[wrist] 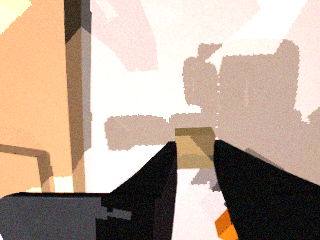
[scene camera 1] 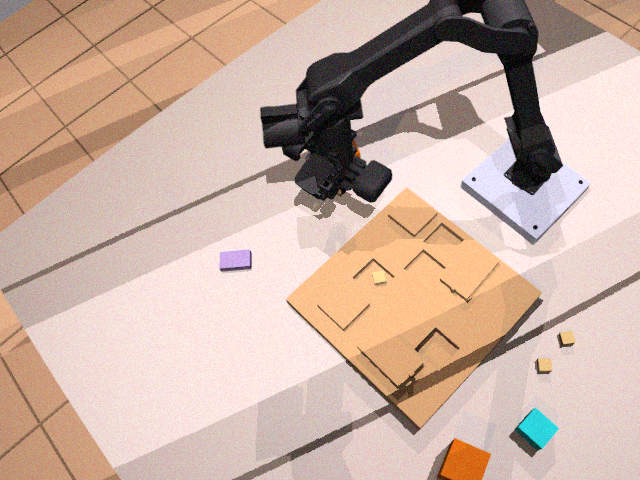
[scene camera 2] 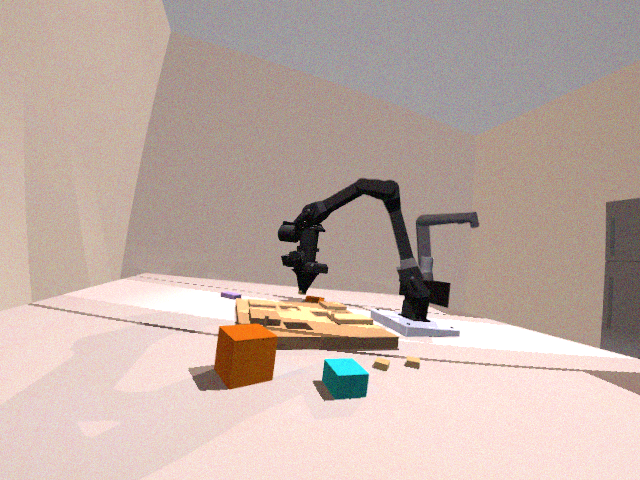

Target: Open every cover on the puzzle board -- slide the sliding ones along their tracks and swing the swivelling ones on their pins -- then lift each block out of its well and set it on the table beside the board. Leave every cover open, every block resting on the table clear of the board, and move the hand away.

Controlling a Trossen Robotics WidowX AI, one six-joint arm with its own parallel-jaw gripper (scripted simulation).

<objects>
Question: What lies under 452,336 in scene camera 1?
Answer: A wooden puzzle board.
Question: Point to a wooden puzzle board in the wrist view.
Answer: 48,76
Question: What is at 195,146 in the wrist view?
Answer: A tan block.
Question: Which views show the cyan cube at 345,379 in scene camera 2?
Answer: Scene camera 1 and scene camera 2 only.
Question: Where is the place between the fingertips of the gripper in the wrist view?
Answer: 194,148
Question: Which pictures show the gripper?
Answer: The wrist view, scene camera 1 and scene camera 2: all of them.
</objects>
